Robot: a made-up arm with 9 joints. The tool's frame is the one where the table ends. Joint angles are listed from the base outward.
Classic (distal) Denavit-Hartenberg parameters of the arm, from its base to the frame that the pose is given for. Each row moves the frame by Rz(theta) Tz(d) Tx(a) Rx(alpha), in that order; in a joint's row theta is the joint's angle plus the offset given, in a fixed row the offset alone. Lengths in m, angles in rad.
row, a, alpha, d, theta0
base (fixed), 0, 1.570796, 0.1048, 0
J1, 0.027, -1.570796, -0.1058, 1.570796
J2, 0.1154, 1.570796, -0.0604, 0
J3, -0.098, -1.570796, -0.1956, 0
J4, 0.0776, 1.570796, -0.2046, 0
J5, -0.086, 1.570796, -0.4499, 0
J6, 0.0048, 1.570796, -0.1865, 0
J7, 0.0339, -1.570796, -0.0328, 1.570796
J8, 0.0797, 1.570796, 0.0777, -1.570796
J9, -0.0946, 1.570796, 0.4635, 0
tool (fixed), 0, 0, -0.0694, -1.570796
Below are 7 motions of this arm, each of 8 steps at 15 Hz.
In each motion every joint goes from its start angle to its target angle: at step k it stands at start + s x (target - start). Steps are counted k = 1, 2, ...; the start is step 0. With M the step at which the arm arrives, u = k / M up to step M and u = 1 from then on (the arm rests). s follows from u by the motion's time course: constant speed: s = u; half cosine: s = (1 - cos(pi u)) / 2; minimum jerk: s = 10 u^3 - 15 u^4 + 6 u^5.
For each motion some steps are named. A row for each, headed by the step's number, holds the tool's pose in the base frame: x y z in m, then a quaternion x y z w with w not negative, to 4 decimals.
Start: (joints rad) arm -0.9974 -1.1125 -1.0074 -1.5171 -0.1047 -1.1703 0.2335 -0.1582 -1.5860
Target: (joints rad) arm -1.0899 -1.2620 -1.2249 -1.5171 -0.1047 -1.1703 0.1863 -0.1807 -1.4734
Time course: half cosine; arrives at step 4
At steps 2, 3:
2: 0.4709 -0.4316 0.2382 -0.6591 -0.4849 0.4560 0.3500
3: 0.4577 -0.4441 0.1781 -0.6457 -0.4932 0.4422 0.3799

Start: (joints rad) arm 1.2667 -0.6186 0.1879 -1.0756 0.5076 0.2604 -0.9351 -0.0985 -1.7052
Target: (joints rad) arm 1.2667 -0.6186 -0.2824 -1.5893 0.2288 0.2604 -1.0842 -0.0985 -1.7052
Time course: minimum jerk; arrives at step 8
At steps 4, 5, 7, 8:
4: -0.8317 0.4804 0.5761 -0.6426 0.3443 -0.3493 0.5887
5: -0.8266 0.3894 0.6092 -0.6921 0.3165 -0.2862 0.5822
7: -0.7979 0.2852 0.6553 -0.7392 0.2861 -0.2080 0.5731
8: -0.7953 0.2788 0.6583 -0.7418 0.2843 -0.2030 0.5725

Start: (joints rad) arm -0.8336 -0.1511 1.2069 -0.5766 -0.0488 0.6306 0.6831 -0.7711 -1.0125
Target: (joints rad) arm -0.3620 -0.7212 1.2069 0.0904 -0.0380 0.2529 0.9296 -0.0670 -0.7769
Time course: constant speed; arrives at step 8
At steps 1, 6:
1: -0.1422 0.5239 0.0172 0.7805 0.1524 0.4694 0.3838
6: -0.1182 0.6348 0.2844 0.7335 0.0408 0.1430 0.6632

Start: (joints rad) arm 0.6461 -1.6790 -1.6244 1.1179 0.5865 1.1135 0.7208 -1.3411 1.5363
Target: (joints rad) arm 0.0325 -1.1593 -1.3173 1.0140 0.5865 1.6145 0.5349 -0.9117 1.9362
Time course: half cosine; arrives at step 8
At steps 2, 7, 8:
2: -0.3000 0.2498 -0.2134 0.4331 -0.5541 0.6991 0.1288
7: -0.5019 0.2008 -0.0601 0.4038 -0.4168 0.4798 0.6581
8: -0.5101 0.1998 -0.0477 0.3966 -0.4034 0.4702 0.6774

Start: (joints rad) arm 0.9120 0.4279 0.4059 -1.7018 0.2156 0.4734 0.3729 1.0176 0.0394
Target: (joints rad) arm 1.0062 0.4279 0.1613 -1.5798 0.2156 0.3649 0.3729 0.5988 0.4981
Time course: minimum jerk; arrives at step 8
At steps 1, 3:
1: -0.7187 0.4467 0.1198 0.5857 -0.0239 0.2380 0.7744
3: -0.6880 0.4725 0.0936 0.5409 -0.0822 0.2368 0.8029

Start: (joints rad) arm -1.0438 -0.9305 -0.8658 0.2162 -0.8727 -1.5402 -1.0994 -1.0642 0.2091
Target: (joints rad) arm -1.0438 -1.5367 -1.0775 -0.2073 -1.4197 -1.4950 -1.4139 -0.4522 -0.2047
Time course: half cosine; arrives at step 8
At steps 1, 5, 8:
1: 0.6270 0.4022 -0.1218 0.5325 -0.1342 0.7924 0.2658
5: 0.4130 0.2650 -0.1103 0.8193 -0.1832 0.4660 0.2795
8: 0.3261 0.2289 -0.0286 0.9175 -0.2009 0.3010 0.1649

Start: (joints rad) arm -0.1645 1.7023 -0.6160 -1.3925 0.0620 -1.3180 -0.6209 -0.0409 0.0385
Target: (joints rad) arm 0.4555 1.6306 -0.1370 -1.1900 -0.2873 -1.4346 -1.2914 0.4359 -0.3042
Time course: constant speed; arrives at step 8
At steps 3, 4, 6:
3: -0.0902 0.1796 -0.1817 -0.6890 -0.1764 0.1199 0.6927
4: -0.0406 0.1486 -0.1934 -0.6602 -0.2399 0.1487 0.6960
6: 0.0742 0.1068 -0.2070 -0.5955 -0.3536 0.2155 0.6884

